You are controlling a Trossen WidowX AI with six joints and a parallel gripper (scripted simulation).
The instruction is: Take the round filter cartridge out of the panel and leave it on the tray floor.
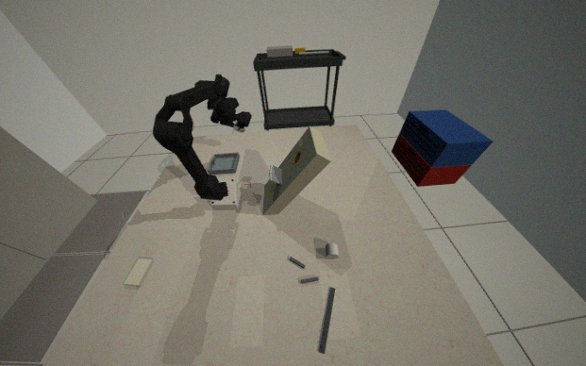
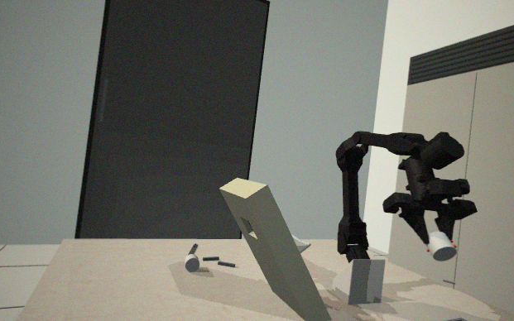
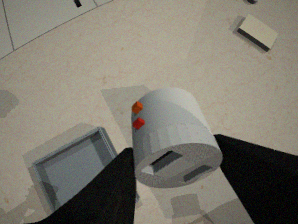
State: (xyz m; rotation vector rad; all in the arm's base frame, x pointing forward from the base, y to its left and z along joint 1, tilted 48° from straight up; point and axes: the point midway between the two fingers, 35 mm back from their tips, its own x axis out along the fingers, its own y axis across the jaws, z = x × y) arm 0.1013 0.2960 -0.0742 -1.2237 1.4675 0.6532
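Now: the shallow blue-grey bin 230 mm below my gripper tip, 150 mm behind it and 10 mm to the left of it. Also, from my gripper tip: grey round filter cartridge: right at my gripper tip; then service panel: 270 mm to the right, 230 mm ahead, 80 mm below.
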